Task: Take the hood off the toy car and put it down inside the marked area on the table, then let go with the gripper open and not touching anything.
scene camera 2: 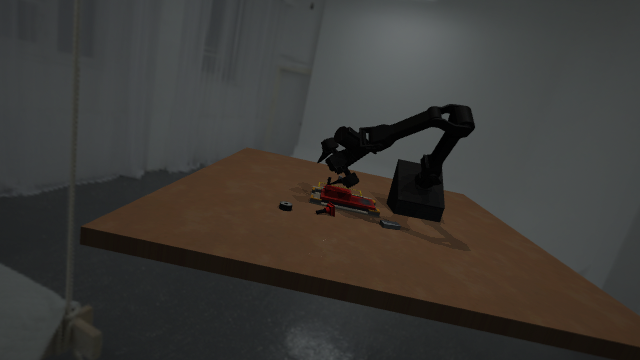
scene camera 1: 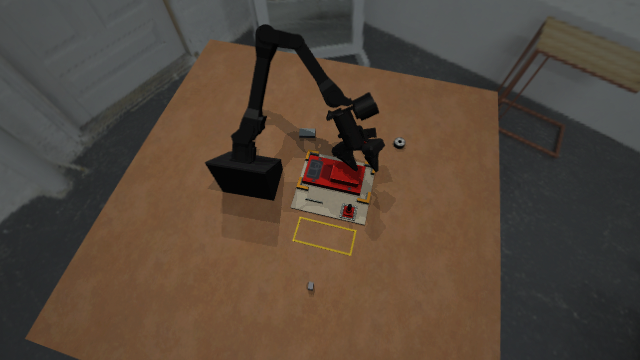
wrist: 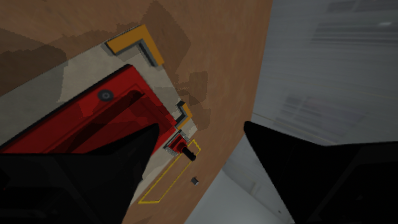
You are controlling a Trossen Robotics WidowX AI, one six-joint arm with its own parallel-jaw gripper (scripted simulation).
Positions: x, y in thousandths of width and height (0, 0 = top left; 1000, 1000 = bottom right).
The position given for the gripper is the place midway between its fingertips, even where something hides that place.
The gripper (scene camera 1: 573, 476) is open and holds nothing. Further things: a beige base plate (scene camera 1: 510, 562).
The gripper is seen too in scene camera 2 (scene camera 2: 507, 482) and in the wrist view (wrist: 509, 565).
